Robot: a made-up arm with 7 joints. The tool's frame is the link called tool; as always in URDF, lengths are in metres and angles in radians. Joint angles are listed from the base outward. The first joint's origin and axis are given. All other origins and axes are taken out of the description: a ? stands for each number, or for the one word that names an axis. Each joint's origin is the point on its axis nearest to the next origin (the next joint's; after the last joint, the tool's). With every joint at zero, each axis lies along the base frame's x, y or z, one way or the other. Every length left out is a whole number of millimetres.
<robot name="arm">
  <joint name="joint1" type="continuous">
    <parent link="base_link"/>
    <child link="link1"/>
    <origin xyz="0 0.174 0"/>
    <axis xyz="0 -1 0"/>
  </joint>
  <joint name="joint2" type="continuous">
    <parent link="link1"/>
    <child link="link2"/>
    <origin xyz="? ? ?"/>
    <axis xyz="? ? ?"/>
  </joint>
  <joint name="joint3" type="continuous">
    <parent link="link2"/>
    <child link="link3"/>
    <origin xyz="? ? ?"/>
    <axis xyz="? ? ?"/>
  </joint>
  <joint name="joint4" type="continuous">
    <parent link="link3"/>
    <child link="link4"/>
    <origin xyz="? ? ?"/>
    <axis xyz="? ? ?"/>
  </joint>
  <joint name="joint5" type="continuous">
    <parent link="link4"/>
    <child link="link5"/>
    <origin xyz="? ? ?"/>
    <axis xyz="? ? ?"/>
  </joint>
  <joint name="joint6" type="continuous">
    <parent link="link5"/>
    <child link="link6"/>
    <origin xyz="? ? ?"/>
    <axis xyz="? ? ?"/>
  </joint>
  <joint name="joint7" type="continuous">
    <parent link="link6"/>
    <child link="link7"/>
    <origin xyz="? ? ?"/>
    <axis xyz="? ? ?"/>
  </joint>
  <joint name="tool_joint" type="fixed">
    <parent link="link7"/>
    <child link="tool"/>
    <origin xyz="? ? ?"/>
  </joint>
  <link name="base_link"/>
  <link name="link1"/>
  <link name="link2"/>
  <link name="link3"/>
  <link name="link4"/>
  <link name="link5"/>
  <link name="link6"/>
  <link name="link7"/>
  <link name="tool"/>
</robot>
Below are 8 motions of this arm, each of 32 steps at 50 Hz.
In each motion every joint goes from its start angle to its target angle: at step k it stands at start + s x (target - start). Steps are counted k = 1, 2, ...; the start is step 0. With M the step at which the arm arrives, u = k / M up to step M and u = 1 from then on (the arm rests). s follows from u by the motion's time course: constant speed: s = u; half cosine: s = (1 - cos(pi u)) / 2; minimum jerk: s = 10 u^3 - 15 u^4 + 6 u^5.
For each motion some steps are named. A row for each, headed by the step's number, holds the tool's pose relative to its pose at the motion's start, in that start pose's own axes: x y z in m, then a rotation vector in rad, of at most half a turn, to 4 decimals.
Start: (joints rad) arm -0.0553 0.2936 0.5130 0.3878 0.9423 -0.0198 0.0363
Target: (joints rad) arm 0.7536 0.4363 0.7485 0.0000 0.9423 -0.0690 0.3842
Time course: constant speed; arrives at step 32
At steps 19, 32:
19: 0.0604 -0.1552 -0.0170 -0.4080 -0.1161 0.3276
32: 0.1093 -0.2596 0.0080 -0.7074 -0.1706 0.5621

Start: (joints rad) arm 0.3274 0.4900 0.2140 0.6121 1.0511 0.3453 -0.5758
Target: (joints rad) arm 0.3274 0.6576 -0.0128 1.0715 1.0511 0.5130 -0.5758
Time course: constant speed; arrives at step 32
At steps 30, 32:
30: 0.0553 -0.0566 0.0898 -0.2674 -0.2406 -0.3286
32: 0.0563 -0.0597 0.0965 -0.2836 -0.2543 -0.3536

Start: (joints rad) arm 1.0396 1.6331 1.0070 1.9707 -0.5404 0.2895 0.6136
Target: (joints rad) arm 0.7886 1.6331 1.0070 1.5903 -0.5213 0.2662 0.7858
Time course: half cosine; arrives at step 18
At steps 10, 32:
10: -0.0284 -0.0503 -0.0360 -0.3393 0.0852 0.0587
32: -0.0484 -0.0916 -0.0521 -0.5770 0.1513 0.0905

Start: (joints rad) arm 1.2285 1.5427 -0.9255 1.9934 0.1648 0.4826 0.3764
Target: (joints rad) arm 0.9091 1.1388 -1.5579 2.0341 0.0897 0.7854 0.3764
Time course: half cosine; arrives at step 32
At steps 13, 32:
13: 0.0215 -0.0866 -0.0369 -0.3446 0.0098 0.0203
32: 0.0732 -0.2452 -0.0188 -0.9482 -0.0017 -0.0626

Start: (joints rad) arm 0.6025 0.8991 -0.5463 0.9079 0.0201 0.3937 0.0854
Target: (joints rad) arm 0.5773 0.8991 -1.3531 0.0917 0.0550 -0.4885 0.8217
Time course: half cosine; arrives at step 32
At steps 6, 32:
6: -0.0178 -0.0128 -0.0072 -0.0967 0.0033 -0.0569
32: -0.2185 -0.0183 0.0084 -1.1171 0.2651 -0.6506

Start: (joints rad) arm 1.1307 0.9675 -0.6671 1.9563 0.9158 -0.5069 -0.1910
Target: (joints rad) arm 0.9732 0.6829 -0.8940 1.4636 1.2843 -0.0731 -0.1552
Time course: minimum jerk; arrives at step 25
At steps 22, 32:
22: -0.1443 -0.0214 0.0931 0.3493 0.9326 0.4546
32: -0.1460 -0.0223 0.0949 0.3528 0.9459 0.4617

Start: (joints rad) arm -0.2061 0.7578 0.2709 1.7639 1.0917 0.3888 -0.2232
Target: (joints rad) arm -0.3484 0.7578 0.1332 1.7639 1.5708 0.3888 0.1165
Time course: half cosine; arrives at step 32
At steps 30, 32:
30: -0.0628 -0.0050 0.0096 -0.4773 0.2809 0.4649
32: -0.0635 -0.0050 0.0098 -0.4812 0.2828 0.4701

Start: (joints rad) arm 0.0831 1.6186 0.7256 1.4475 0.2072 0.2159 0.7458
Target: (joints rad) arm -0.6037 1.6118 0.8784 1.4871 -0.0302 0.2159 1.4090
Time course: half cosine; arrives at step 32
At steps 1, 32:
1: 0.0000 -0.0002 -0.0003 -0.0027 0.0007 -0.0006
32: -0.0238 -0.1219 -0.0721 -1.1245 0.3368 -0.1902

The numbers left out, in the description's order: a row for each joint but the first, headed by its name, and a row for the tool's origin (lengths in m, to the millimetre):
joint2: xyz 0 0 0, axis 1 0 0
joint3: xyz 0 0 -0.246, axis 0 0 1
joint4: xyz 0 0 0, axis 0 -1 0
joint5: xyz 0 0 -0.259, axis 0 0 1
joint6: xyz 0 0 0, axis 0 1 0
joint7: xyz 0 0 0, axis -1 0 0
tool: xyz 0 0 0

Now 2 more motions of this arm.
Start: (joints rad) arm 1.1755 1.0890 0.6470 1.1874 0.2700 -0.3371 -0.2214
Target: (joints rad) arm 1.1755 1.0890 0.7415 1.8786 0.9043 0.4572 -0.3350
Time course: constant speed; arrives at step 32
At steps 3, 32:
3: 0.0160 -0.0034 -0.0044 0.0184 0.0240 0.0591
32: 0.1757 -0.0204 0.0072 -0.2275 0.2793 0.5239

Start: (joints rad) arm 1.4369 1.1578 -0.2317 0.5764 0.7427 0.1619 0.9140
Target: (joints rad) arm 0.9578 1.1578 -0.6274 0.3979 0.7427 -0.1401 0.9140
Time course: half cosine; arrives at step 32
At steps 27, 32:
27: -0.1655 -0.0037 0.0567 -0.0873 0.6788 -0.1900
32: -0.1735 -0.0039 0.0641 -0.0989 0.7208 -0.2024

